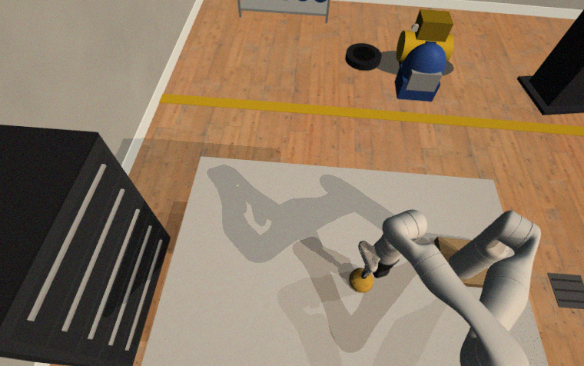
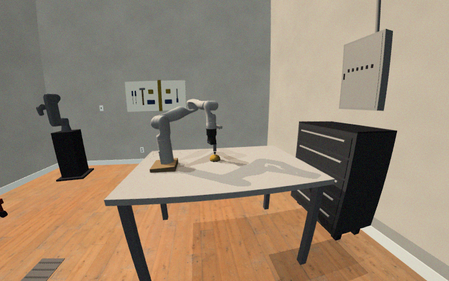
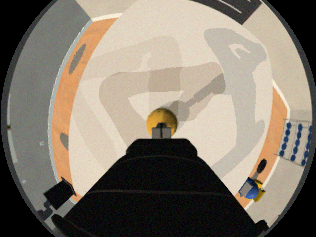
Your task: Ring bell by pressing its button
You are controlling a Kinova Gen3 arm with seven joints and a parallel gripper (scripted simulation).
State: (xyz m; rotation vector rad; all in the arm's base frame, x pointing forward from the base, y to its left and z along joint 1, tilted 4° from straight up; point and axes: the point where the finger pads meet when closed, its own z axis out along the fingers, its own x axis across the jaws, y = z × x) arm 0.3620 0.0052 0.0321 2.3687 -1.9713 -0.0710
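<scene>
Now: hand 50 mm above the yellow dome bell.
</scene>
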